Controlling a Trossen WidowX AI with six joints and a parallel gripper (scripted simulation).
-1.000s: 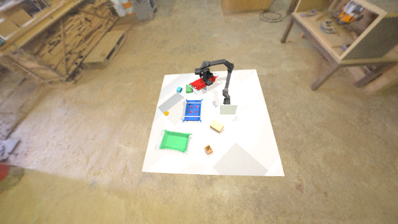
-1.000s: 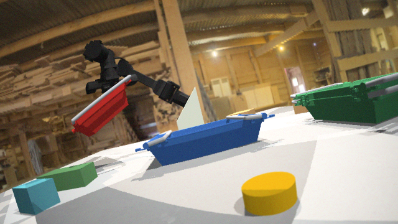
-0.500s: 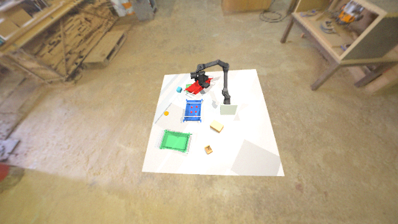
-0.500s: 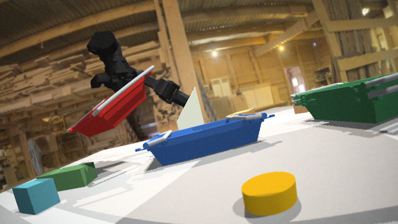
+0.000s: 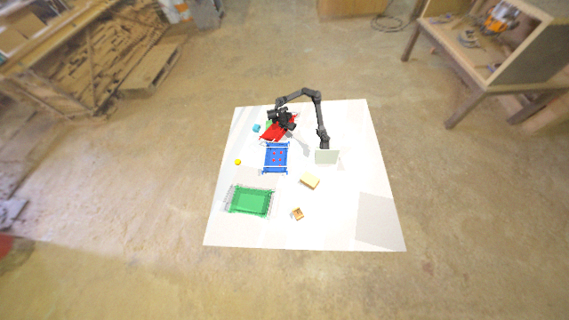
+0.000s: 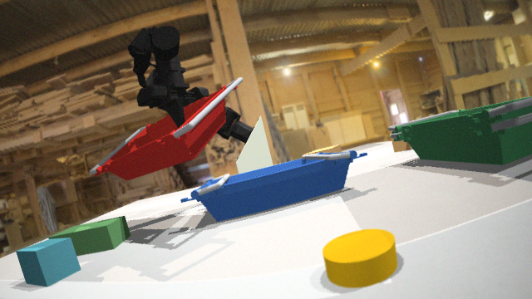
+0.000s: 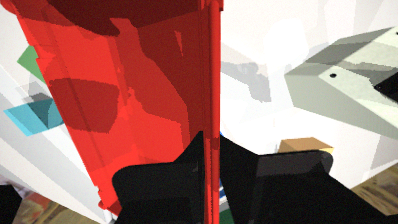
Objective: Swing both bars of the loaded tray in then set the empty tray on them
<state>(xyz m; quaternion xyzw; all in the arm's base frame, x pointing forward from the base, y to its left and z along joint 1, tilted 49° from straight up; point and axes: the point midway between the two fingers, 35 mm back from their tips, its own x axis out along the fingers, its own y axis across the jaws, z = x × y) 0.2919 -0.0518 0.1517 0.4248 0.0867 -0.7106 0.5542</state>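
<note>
Right now the red tray is 70 mm ahead of my gripper tip and 40 mm to the right of it. Also, from my gripper tip: tan block 340 mm to the left, 190 mm behind, 150 mm below; teal cube 300 mm ahead, 160 mm to the right, 160 mm below; green block 180 mm to the right, 170 mm ahead, 160 mm below.
</note>
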